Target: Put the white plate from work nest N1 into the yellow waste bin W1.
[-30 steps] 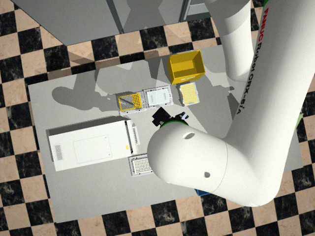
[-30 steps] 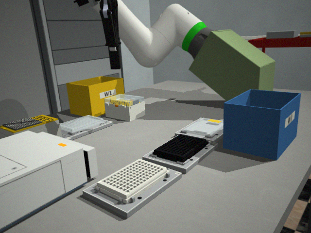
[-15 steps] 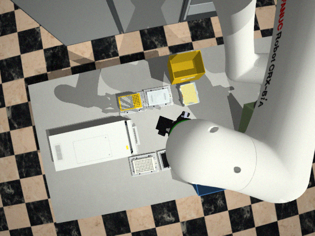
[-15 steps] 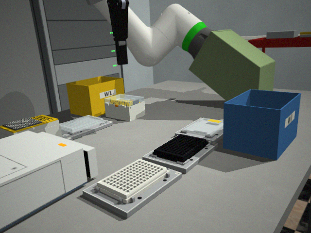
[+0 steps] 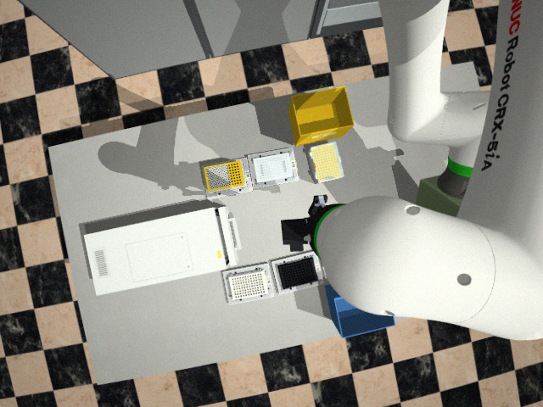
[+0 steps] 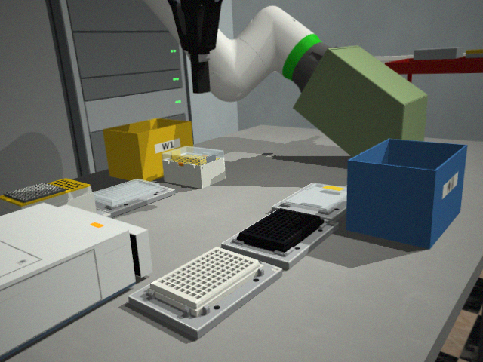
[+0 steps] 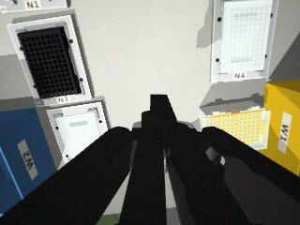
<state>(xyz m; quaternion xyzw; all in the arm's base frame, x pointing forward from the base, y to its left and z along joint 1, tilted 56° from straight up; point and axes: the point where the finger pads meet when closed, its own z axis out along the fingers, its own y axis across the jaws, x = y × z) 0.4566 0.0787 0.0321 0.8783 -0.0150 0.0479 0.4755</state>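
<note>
My hand is 210 mm short of the white plate, 210 mm to the right of it and 240 mm above it. From my hand the other things lie so: lidded plate (140 mm behind, 160 mm to the left, 240 mm below); then clear plate (60 mm ahead, 190 mm to the right, 240 mm below); then black plate (30 mm ahead, 190 mm to the left, 240 mm below).
</note>
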